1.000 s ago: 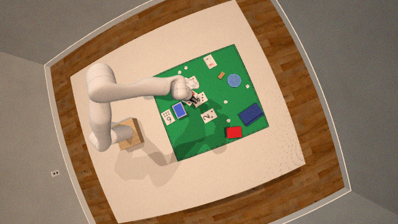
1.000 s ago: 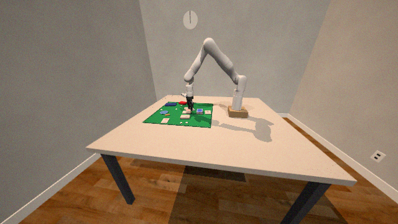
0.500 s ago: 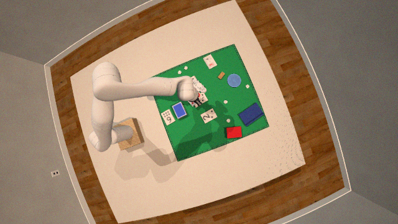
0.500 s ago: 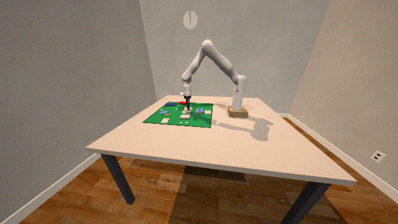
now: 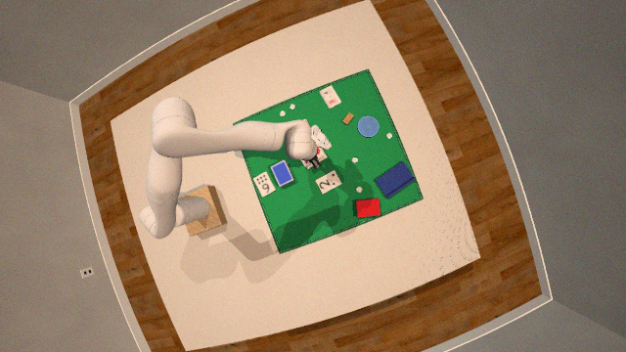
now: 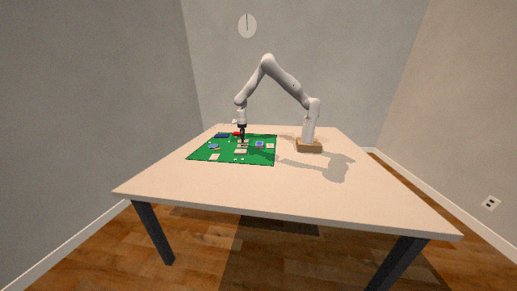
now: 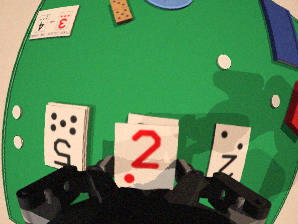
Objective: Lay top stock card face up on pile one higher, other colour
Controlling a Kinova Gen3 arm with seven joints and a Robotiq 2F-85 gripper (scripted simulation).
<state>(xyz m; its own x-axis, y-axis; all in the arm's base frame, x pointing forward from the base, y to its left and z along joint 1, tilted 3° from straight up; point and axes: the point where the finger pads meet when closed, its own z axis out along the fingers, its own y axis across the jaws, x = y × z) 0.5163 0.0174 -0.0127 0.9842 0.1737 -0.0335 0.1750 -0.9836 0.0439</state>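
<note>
Now: hand 5 cm short of the green mat, 3 cm to the left of it and 8 cm above it. The rest, counted from my hand: red block 13 cm ahead, 28 cm to the right, 5 cm below.
</note>
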